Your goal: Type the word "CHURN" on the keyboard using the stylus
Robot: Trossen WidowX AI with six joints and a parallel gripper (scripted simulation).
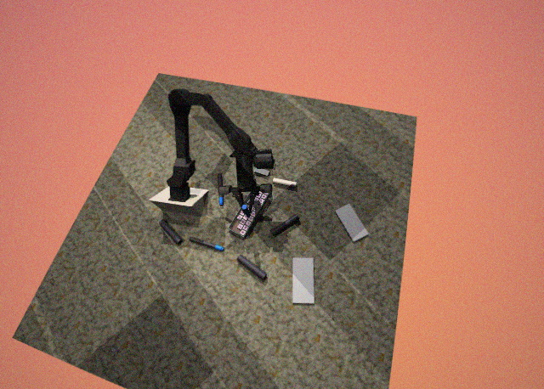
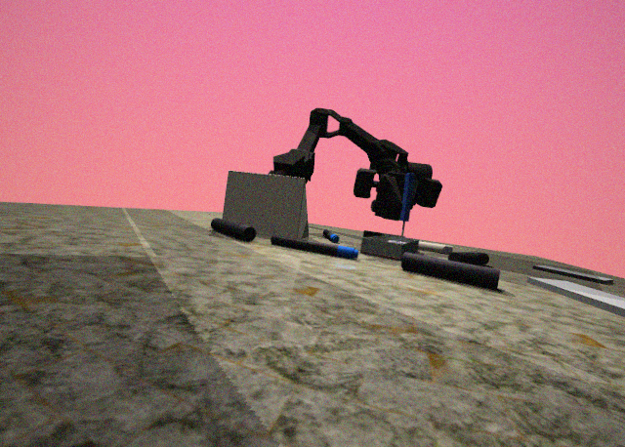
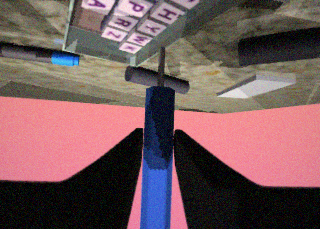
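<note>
Right now my gripper tip is 120 mm short of the white cylinder, 170 mm to the right of it and 80 mm above it. The rest, counted from my gripper tip: grey block: 20 mm ahead, 210 mm to the left, 90 mm below; then blue stylus: 10 mm below.
</note>
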